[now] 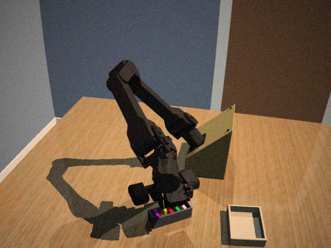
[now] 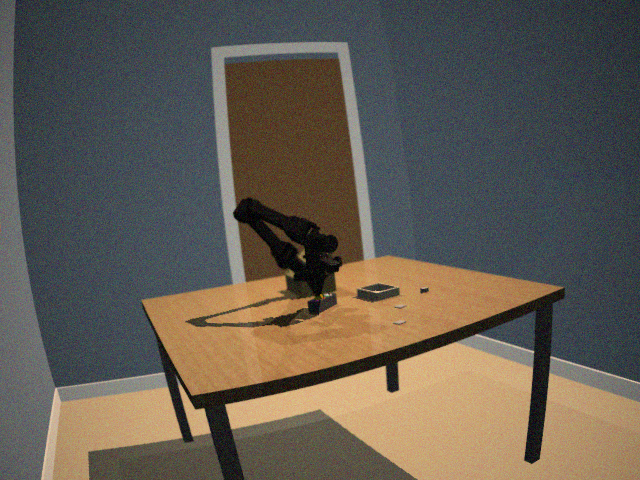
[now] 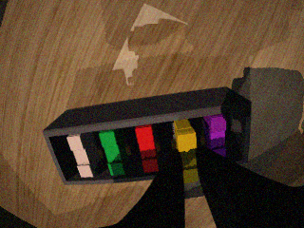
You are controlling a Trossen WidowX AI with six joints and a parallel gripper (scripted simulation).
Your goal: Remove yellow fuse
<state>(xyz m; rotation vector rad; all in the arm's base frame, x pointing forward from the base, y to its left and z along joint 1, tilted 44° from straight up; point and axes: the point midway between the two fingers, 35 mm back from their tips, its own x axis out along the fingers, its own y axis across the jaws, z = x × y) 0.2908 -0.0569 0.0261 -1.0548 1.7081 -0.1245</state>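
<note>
The purple fuse is 20 mm to the right of my gripper tip, 20 mm below it and 10 mm ahead of it. Also, from my gripper tip: grey tray 240 mm to the left, 50 mm below, 20 mm behind; then red fuse 20 mm to the left, 20 mm below, 10 mm behind; then yellow fuse 10 mm below.
</note>
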